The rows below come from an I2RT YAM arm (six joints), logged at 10 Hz.
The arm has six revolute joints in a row. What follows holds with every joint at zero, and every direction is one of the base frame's.
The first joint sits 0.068 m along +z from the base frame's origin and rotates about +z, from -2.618 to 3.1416 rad.
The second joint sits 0.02 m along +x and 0.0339 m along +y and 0.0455 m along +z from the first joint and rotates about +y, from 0 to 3.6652 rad.
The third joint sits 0.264 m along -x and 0.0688 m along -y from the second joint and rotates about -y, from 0 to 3.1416 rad.
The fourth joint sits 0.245 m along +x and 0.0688 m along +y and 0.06 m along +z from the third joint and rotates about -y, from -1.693 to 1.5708 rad.
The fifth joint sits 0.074 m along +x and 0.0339 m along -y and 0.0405 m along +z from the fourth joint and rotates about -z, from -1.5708 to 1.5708 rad.
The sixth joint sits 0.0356 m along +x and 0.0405 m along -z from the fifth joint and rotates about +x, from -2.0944 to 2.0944 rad.
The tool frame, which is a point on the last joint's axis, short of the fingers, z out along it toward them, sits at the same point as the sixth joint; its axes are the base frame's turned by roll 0, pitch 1.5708 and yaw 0 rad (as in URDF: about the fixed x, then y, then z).
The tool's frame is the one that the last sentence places.
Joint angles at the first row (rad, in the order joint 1, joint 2, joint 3, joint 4, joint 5, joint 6):
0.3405 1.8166 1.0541 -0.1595 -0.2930 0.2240
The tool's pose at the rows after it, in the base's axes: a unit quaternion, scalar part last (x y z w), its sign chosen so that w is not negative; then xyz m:
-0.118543, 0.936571, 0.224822, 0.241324, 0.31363, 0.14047, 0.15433
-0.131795, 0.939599, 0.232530, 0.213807, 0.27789, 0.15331, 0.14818
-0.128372, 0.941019, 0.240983, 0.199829, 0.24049, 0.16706, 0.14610
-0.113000, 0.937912, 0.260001, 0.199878, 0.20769, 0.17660, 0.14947
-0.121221, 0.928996, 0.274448, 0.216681, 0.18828, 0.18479, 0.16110
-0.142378, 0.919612, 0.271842, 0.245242, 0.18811, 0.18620, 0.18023
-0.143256, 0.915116, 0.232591, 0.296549, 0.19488, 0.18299, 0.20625
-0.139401, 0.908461, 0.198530, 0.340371, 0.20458, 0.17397, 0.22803
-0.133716, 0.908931, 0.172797, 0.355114, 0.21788, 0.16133, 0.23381
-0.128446, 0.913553, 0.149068, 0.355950, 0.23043, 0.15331, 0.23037
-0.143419, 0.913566, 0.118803, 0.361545, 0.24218, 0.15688, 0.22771
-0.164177, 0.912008, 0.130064, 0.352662, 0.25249, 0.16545, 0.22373
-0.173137, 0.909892, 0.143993, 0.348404, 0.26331, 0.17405, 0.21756
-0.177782, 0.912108, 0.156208, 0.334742, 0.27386, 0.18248, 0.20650
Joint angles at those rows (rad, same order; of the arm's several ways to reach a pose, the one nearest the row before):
0.3910 1.7445 0.9590 -0.1718 -0.2945 0.2331
0.4722 1.6709 0.8531 -0.1703 -0.2884 0.2806
0.5765 1.5835 0.7489 -0.1459 -0.2547 0.3832
0.6762 1.4867 0.6598 -0.1074 -0.2195 0.5090
0.7515 1.4083 0.6305 -0.0982 -0.1825 0.5583
0.7593 1.3592 0.6656 -0.1409 -0.1567 0.5126
0.7471 1.3147 0.7346 -0.2192 -0.0511 0.4573
0.7073 1.2825 0.7899 -0.2683 0.0196 0.3944
0.6414 1.2869 0.8160 -0.2884 0.0308 0.3360
0.5922 1.3191 0.8314 -0.2914 0.0398 0.2962
0.5845 1.3743 0.8665 -0.2853 0.0782 0.2410
0.5844 1.4341 0.9018 -0.2685 0.0369 0.2133
0.5844 1.4955 0.9294 -0.2317 0.0031 0.2071
0.5845 1.5661 0.9556 -0.2041 -0.0307 0.2116

